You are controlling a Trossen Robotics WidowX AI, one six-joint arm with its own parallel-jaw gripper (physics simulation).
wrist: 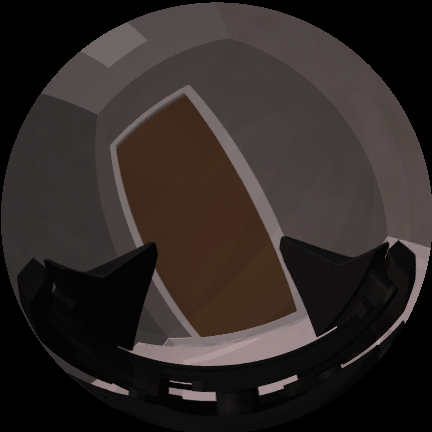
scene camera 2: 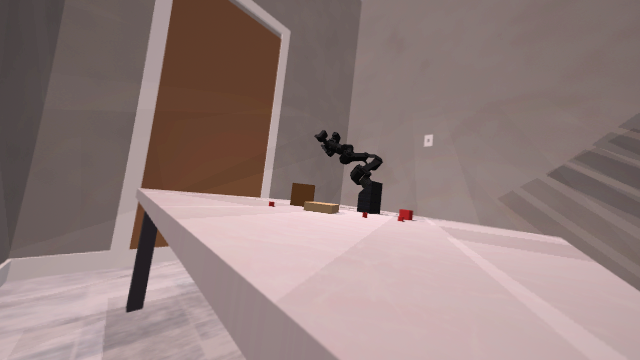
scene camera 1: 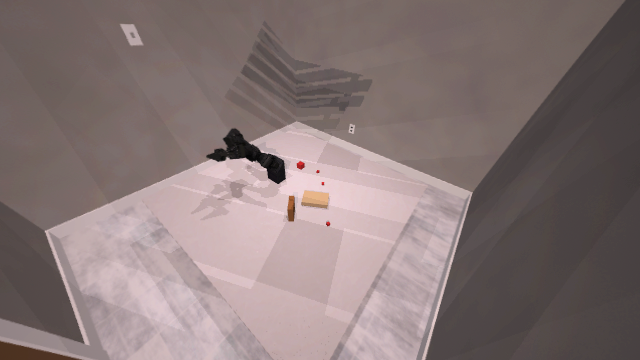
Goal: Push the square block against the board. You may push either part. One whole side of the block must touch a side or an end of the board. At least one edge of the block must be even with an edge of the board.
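Frame: origin at the arm's base, x left, y back, z up, level; millimetres.
Seen in the pictures: gripper, between the fingertips: (wrist: 218, 246) (scene camera 2: 318, 140) (scene camera 1: 212, 155); arm's base, origin of its link: (scene camera 2: 370, 188) (scene camera 1: 274, 164).
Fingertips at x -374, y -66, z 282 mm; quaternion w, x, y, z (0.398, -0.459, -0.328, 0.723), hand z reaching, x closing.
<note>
Offsets run from my fingertips to a thing's top centre.
The square block @[dx +219, dy -243, dz -301 mm] (scene camera 1: 291, 208) (scene camera 2: 302, 194) is brown and thin and stands upright on its edge. The board @[dx +393, dy -276, dz -374 mm] (scene camera 1: 315, 199) (scene camera 2: 321, 207) is a pale tan rectangular piece lying flat, to the right of the block in scene camera 1. A narrow gap shows between them there. In scene camera 2 the board stands nearer the camera and overlaps the block's lower right corner. My gripper (scene camera 1: 219, 151) (scene camera 2: 328, 139) (wrist: 218, 246) is open and empty, raised high above the table and well away from both parts. Neither part shows in the wrist view.
A red cube @[dx +583, dy +32, dz -364 mm] (scene camera 1: 300, 165) (scene camera 2: 405, 214) lies near the arm's black base (scene camera 1: 276, 172) (scene camera 2: 370, 199). Small red pieces @[dx +625, dy -103, dz -388 mm] (scene camera 1: 318, 171) @[dx +546, dy -213, dz -388 mm] (scene camera 1: 323, 183) (scene camera 2: 365, 215) lie between the cube and the board. Another small red piece @[dx +301, dy -447, dz -388 mm] (scene camera 1: 328, 223) (scene camera 2: 271, 204) lies beyond the board's other side.
</note>
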